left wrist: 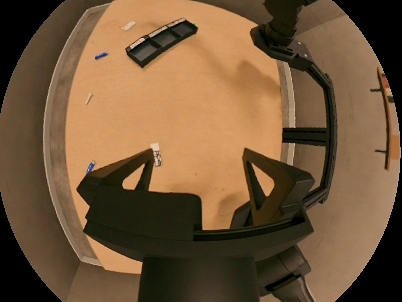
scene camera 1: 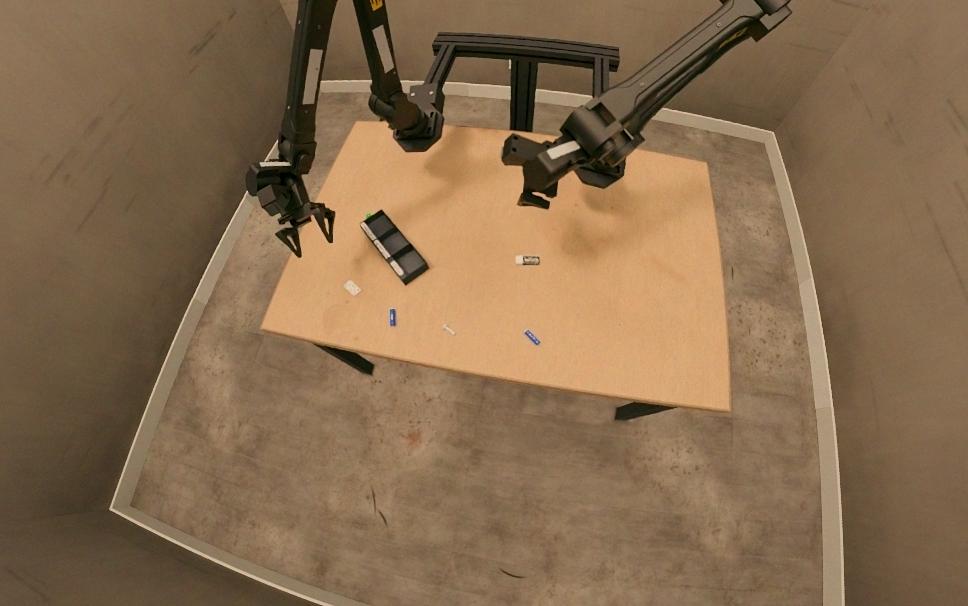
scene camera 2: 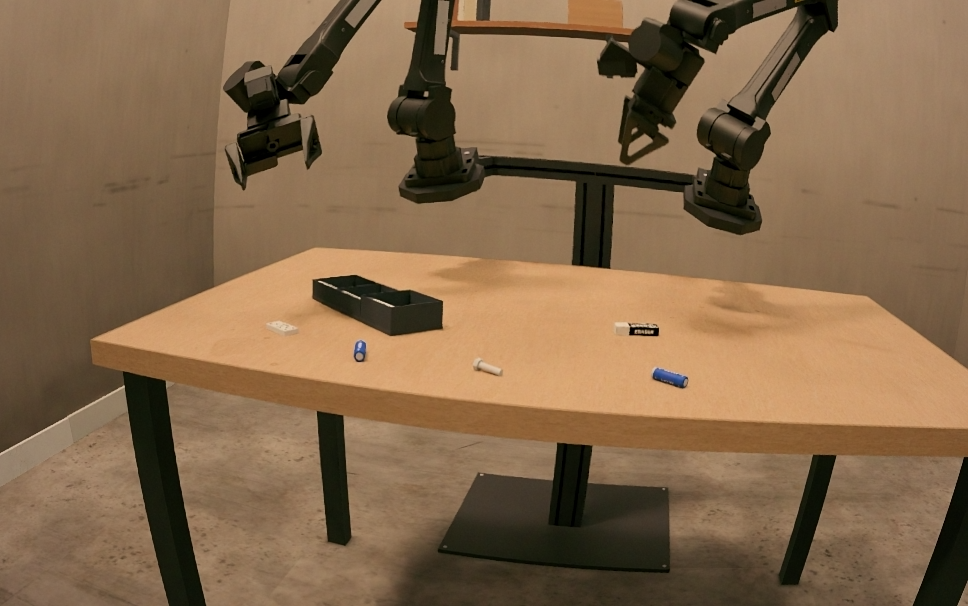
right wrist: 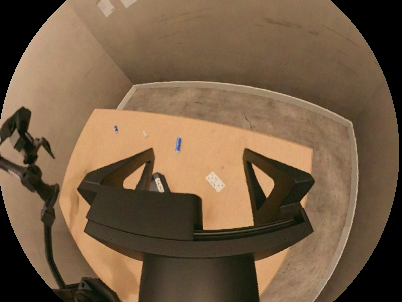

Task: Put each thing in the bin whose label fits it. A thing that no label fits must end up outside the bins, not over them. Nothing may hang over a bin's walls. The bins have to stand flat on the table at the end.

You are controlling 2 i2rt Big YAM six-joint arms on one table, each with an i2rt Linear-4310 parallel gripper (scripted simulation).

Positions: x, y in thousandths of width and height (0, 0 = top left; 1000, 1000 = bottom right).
Labels:
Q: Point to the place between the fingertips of my right gripper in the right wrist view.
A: At 494, 505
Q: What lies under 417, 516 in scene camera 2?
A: A black bin tray.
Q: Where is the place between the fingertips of my left gripper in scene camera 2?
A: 643, 252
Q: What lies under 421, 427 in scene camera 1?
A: A black bin tray.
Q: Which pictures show my right gripper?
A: Scene camera 1, scene camera 2 and the right wrist view only.

